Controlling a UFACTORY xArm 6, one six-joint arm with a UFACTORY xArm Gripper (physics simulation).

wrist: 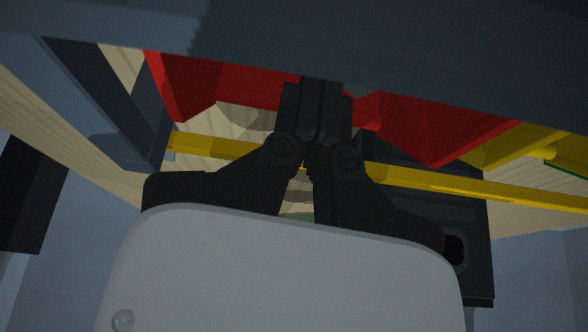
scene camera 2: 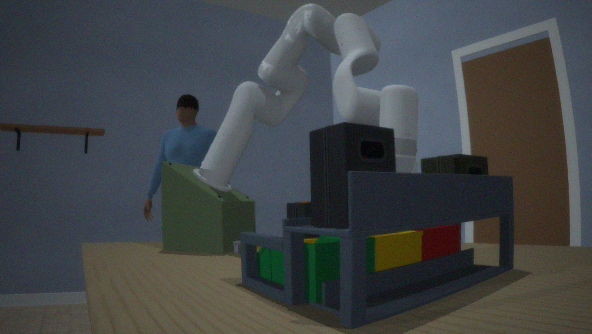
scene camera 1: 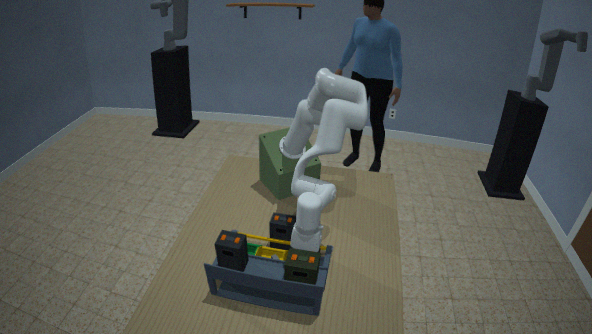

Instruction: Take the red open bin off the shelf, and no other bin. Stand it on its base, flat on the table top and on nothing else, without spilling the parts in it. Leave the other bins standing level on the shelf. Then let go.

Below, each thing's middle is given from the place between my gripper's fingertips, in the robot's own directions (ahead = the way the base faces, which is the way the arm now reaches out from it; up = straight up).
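The red open bin [scene camera 2: 438,241] is 4 cm ahead of my hand. The yellow bin [scene camera 2: 392,250] is 12 cm to the right of my hand and 4 cm ahead of it, and the green bin [scene camera 2: 322,259] is 22 cm to the right of my hand, again 4 cm ahead. The dark case [scene camera 1: 281,226] is 10 cm behind my hand, 10 cm to the right of it and 2 cm above it.
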